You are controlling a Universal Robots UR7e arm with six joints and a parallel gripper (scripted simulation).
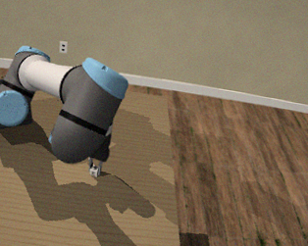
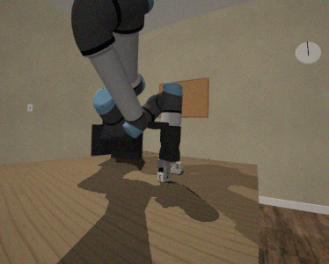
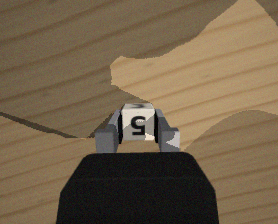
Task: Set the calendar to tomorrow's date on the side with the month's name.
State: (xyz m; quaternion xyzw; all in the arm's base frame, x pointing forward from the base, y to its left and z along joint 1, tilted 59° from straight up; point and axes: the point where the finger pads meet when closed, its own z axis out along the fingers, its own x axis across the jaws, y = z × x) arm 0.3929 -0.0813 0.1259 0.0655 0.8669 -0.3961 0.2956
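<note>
My hand is 10 mm above the white digit cube. From my hand the other things lie so: white tray 150 mm to the left, 20 mm below.
</note>
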